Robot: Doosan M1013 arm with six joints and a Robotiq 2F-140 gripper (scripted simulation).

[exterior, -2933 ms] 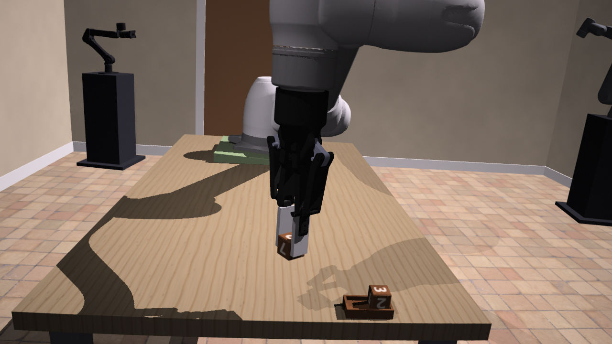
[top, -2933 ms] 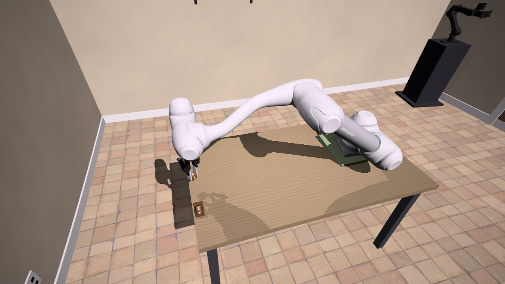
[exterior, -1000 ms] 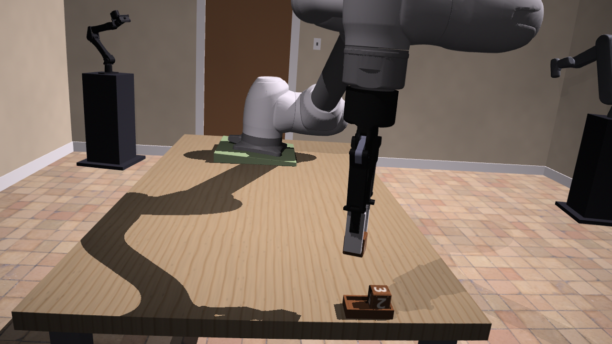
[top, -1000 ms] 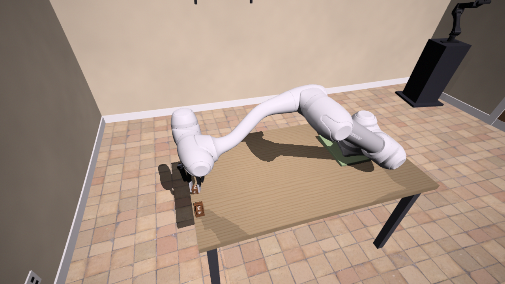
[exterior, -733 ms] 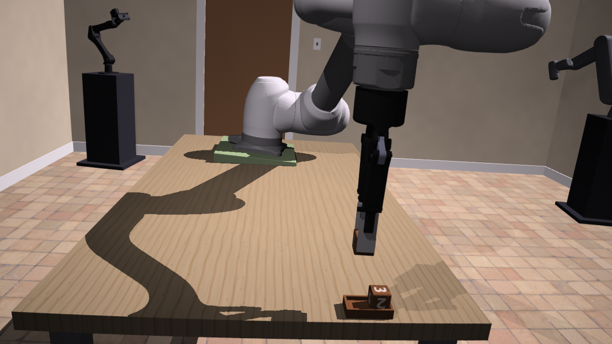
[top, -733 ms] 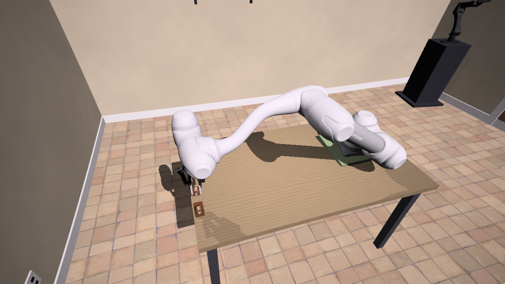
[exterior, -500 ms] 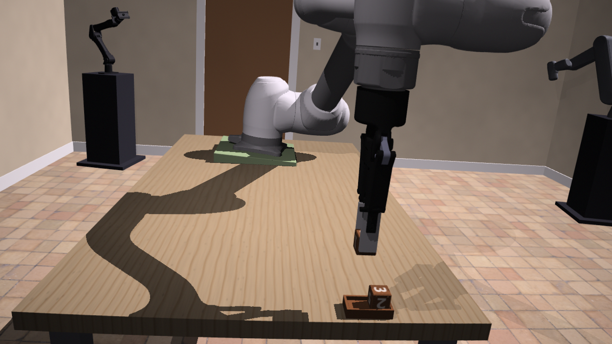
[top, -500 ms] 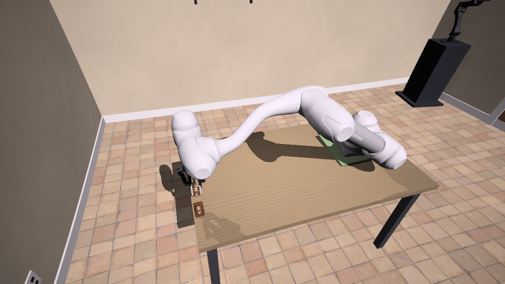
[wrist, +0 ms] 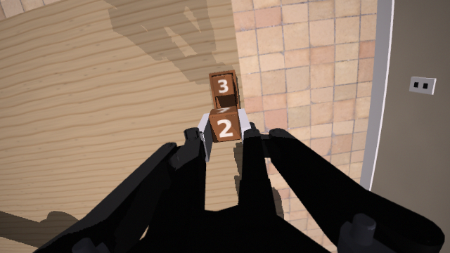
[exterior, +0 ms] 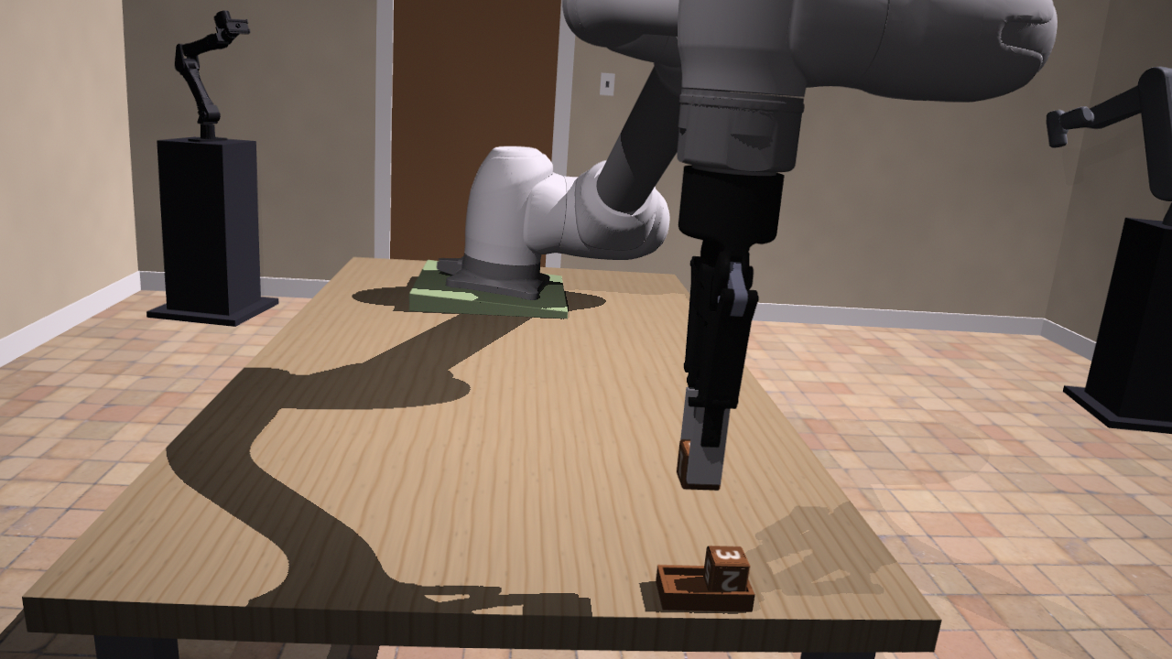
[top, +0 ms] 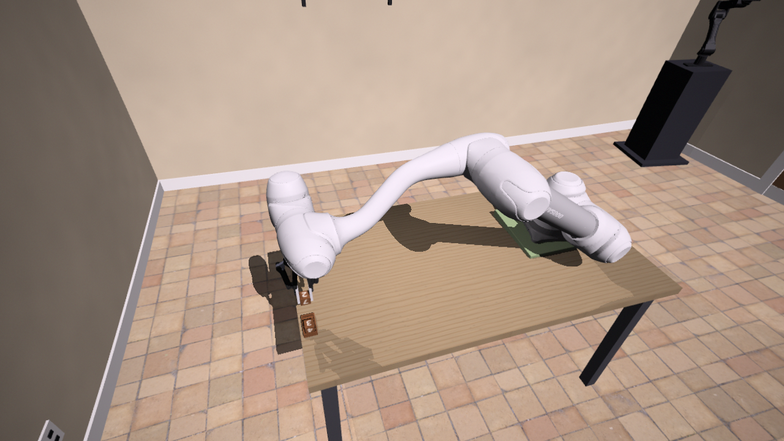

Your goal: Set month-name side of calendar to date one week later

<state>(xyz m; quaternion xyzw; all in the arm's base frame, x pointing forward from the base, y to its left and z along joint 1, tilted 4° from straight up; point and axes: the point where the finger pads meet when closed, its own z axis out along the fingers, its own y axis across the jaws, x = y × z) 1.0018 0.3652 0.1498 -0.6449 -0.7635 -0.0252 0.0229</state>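
The brown tray is 140 mm below my hand and 20 mm to the left of it.
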